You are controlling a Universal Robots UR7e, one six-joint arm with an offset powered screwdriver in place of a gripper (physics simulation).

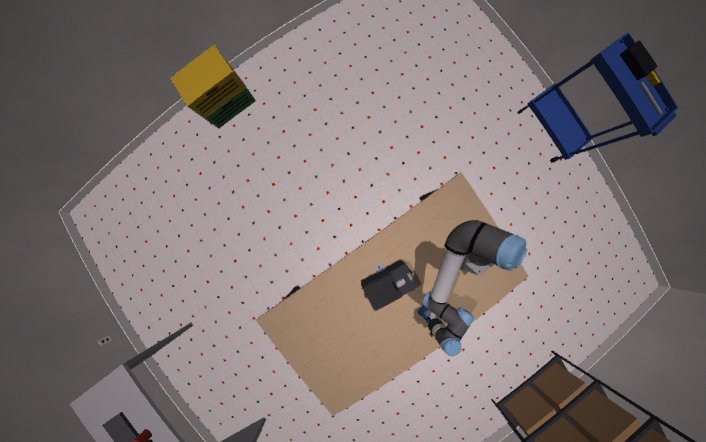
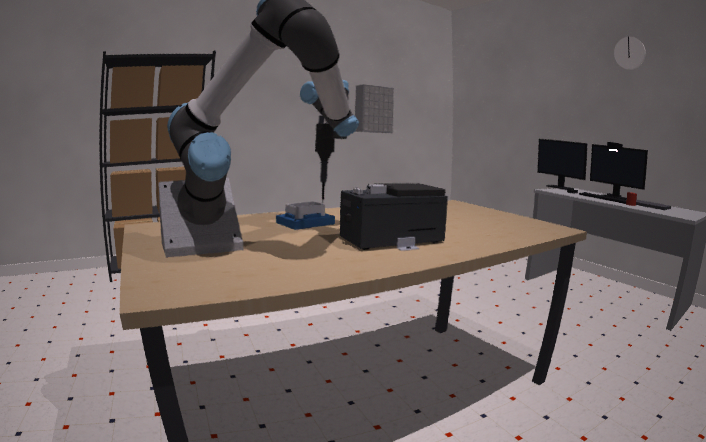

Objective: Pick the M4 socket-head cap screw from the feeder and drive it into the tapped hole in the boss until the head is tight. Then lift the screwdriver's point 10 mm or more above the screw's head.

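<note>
There is a black screw feeder (image 1: 399,271) that I can see.
</note>
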